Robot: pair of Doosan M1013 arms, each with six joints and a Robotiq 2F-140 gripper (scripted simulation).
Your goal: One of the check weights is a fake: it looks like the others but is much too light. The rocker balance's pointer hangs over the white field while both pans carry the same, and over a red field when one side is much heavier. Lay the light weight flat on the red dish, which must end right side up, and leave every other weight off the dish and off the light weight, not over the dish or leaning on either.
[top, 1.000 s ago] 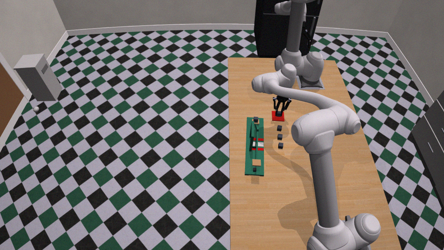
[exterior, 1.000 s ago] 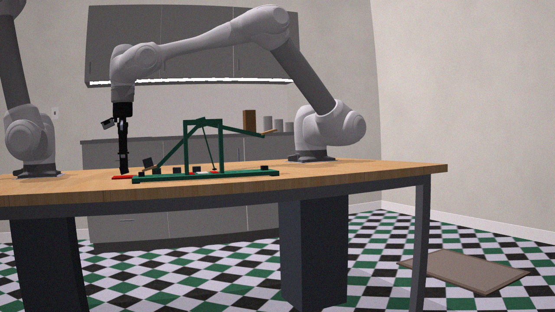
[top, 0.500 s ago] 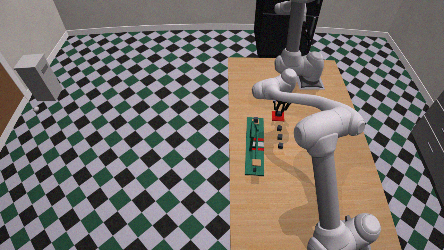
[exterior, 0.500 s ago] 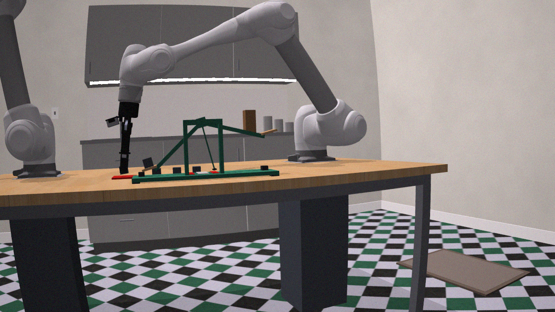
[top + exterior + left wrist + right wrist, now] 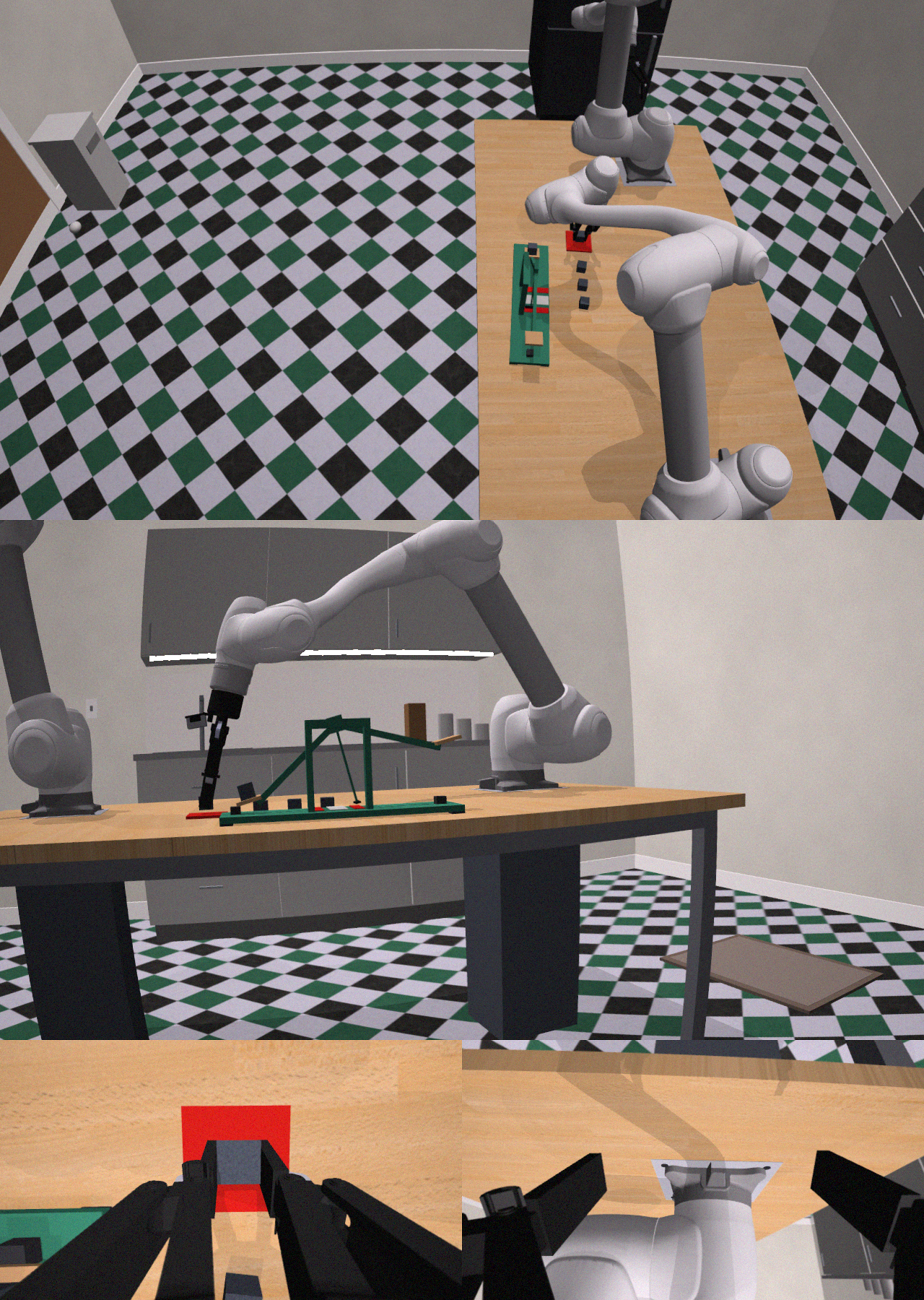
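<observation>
The red dish lies 5 cm below my left hand. Also, from my left hand: green rocker balance (19 cm ahead, 26 cm to the left, 4 cm above); then beam (19 cm ahead, 27 cm to the left, 5 cm above).
</observation>
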